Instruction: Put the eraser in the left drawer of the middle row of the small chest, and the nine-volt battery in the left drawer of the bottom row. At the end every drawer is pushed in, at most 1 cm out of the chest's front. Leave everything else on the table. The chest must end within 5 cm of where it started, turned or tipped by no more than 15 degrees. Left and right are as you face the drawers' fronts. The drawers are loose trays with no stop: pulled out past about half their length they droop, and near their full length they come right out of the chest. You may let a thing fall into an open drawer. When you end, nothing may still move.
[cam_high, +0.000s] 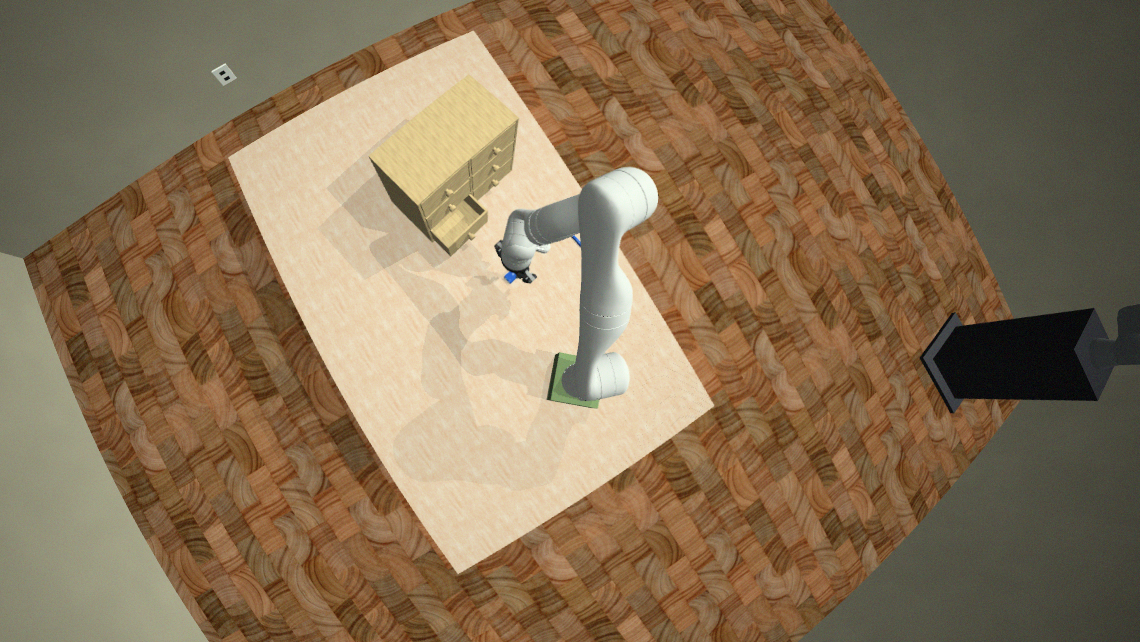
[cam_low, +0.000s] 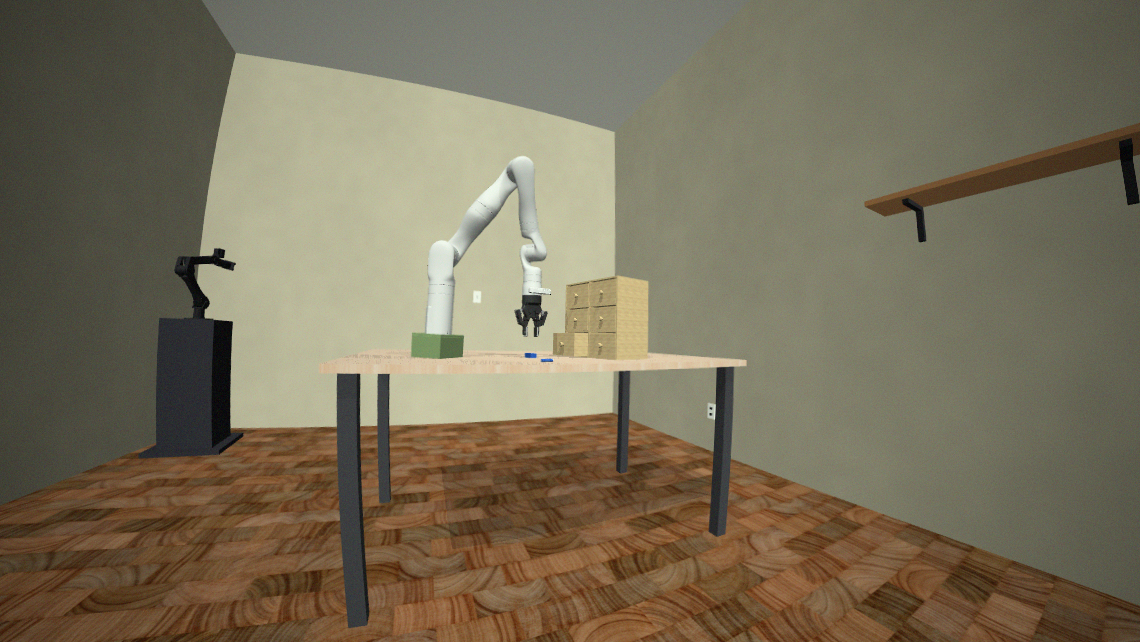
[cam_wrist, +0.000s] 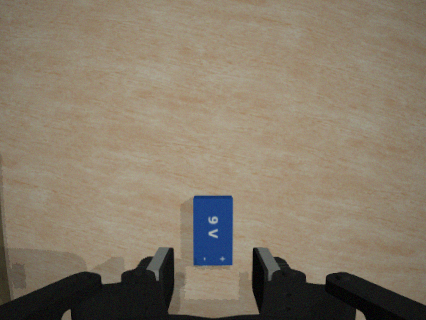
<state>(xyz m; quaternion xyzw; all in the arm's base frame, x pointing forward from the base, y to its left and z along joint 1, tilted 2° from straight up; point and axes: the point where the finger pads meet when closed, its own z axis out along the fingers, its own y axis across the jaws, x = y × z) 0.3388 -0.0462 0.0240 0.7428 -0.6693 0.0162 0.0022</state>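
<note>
Now: hand 10 mm to the right of the blue nine-volt battery and 90 mm above it. From my hand the other things lie so: red eraser: 350 mm ahead, 40 mm to the left, 20 mm above; then thin blue stick: 30 mm behind, 210 mm to the right, 90 mm below.
</note>
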